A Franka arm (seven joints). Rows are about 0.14 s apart.
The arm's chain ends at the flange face. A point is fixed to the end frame.
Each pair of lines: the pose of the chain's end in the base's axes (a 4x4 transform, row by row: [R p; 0 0 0 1], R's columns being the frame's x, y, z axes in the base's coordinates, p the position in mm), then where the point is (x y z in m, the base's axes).
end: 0.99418, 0.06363, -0.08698, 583.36; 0.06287, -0.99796, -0.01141, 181.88; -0.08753, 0.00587, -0.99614, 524.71; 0, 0, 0, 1
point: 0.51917 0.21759 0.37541
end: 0.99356, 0.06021, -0.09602, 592.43; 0.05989, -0.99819, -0.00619, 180.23; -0.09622, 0.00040, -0.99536, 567.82; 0, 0, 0, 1
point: 0.52702 0.21690 0.41928
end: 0.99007, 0.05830, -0.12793, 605.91; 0.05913, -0.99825, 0.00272, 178.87; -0.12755, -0.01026, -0.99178, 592.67; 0, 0, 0, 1
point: 0.53584 0.21695 0.44664
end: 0.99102, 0.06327, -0.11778, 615.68; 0.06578, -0.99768, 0.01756, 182.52; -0.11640, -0.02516, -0.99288, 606.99; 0, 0, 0, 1
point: 0.54692 0.22254 0.46085
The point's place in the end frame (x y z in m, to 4 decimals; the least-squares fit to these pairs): -0.0485 -0.0406 0.1539
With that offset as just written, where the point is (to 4 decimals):
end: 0.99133, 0.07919, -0.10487, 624.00; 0.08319, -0.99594, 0.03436, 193.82; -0.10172, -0.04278, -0.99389, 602.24; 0, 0, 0, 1
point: 0.5566 0.2355 0.4560
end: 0.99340, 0.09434, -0.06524, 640.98; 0.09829, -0.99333, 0.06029, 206.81; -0.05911, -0.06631, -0.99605, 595.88; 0, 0, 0, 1
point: 0.5789 0.2517 0.4481
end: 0.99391, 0.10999, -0.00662, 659.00; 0.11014, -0.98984, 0.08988, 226.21; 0.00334, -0.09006, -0.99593, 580.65; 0, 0, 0, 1
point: 0.6053 0.2749 0.4309
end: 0.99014, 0.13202, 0.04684, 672.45; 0.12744, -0.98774, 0.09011, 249.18; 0.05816, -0.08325, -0.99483, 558.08; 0, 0, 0, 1
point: 0.6263 0.2970 0.4055
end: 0.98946, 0.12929, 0.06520, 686.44; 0.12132, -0.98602, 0.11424, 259.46; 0.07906, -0.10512, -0.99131, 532.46; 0, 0, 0, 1
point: 0.6432 0.3112 0.3803
